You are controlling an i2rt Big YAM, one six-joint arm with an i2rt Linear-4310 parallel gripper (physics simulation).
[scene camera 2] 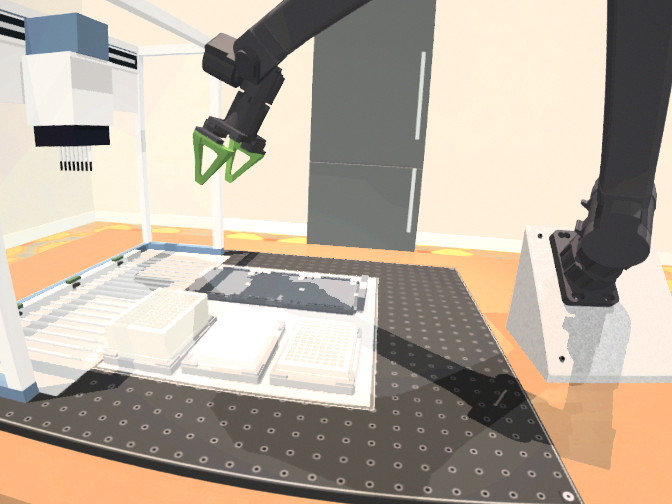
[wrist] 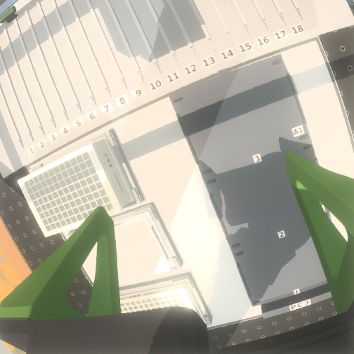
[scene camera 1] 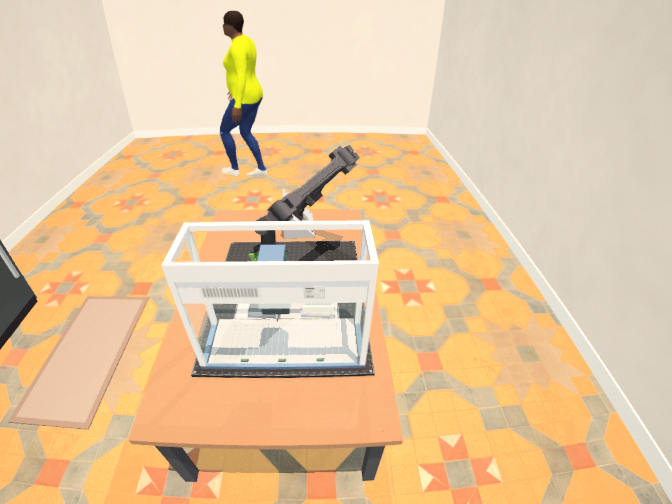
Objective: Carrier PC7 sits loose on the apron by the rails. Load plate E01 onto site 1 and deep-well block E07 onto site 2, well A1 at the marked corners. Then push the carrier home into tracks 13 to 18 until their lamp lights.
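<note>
Carrier PC7 [scene camera 2: 287, 290] [wrist: 270, 200] is a long dark grey tray lying on the white apron, its far end by the track numbers around 12 to 17. Its site labels 3, 2 and 1 show in the wrist view, and no plate stands on its visible sites. The tall deep-well block [scene camera 2: 157, 320] [wrist: 65, 187] stands in a holder at the apron's left. Beside it are a smooth white plate [scene camera 2: 233, 347] [wrist: 132, 242] and a low gridded plate [scene camera 2: 320, 344] [wrist: 160, 300]; I cannot read which is E01. My gripper [scene camera 2: 214, 182] [wrist: 193, 188] is open and empty, high above the apron.
The numbered tracks [wrist: 75, 65] lie beyond the apron, inside the white frame [scene camera 1: 271, 273]. A pipetting head [scene camera 2: 70, 92] hangs over them. Green lamp parts [scene camera 1: 281, 359] line the tracks' far edge. A perforated black board [scene camera 2: 423, 336] surrounds the apron. A person [scene camera 1: 244, 70] stands behind.
</note>
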